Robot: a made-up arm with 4 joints.
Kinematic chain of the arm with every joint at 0, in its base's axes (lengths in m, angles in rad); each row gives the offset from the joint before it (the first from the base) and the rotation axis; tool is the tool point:
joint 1: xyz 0 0 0.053 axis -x
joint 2: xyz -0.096 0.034 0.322 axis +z
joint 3: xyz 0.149 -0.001 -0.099 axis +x
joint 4: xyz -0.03 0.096 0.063 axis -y
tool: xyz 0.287 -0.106 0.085
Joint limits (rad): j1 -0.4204..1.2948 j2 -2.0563..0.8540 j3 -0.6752..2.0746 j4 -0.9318..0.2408
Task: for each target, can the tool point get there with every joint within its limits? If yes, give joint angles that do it. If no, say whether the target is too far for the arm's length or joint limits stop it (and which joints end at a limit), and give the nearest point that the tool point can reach.
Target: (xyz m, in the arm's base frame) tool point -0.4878 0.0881 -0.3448
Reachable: no: joint limits stop it (at a limit: joint 1, joint 2, joint 3, joint 4) | nearest point -0.4345 -0.2408 0.0669 | short by 0.530 m
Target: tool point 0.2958 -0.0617 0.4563
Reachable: yes | joints -0.1760 -0.1352 -0.2135 0.1391
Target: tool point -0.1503 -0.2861 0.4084
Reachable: yes | joints 0.3056 -1.6552 0.2588 -0.3864
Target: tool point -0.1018 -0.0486 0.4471
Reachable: yes | joints 1.0080 -1.6457 0.5993 -0.7054
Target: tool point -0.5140 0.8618 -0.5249
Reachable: no: too far | nearest point 0.0578 0.4905 -0.2245 | short by 0.745 m
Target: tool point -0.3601 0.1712 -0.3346
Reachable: no: joint limits stop it (at a limit: joint 1, joint 2, joint 4) | nearest point 0.0572 0.2787 -0.2587 | short by 0.438 m
